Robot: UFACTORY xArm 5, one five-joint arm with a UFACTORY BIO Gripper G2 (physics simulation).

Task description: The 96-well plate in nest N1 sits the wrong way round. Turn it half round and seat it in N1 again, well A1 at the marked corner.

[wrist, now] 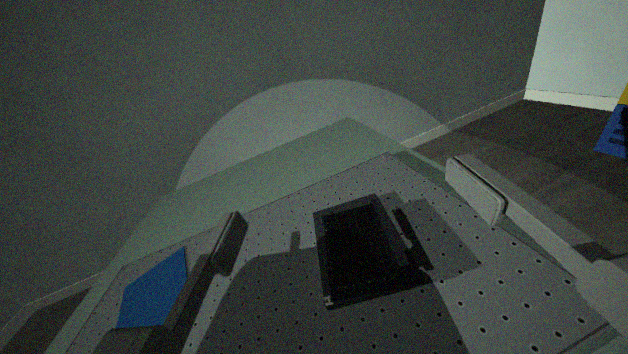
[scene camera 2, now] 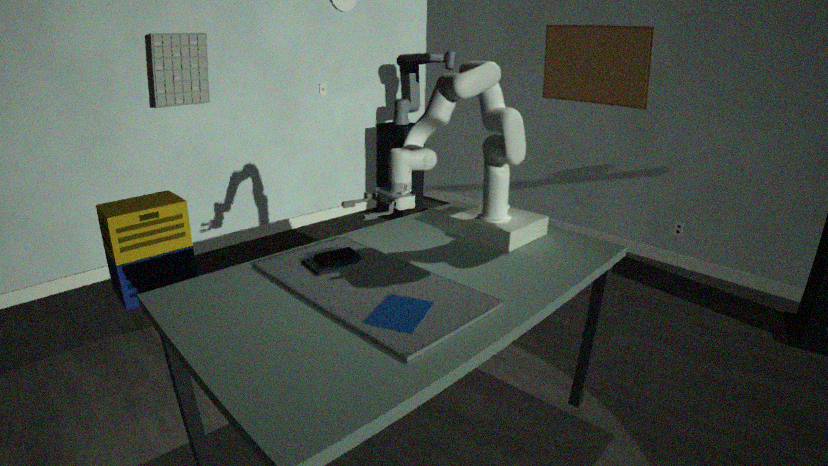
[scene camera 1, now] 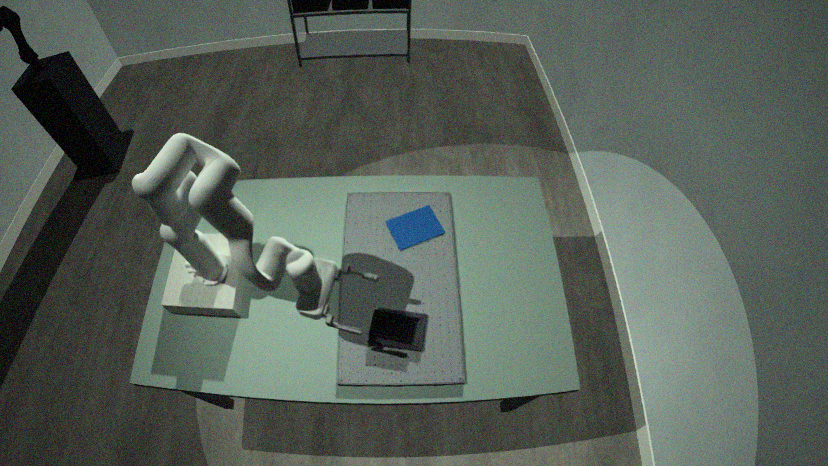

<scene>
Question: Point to a flat blue rectangle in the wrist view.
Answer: At 147,301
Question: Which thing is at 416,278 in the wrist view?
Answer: A dark grey nest.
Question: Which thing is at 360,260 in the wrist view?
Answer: A black 96-well plate.
</scene>
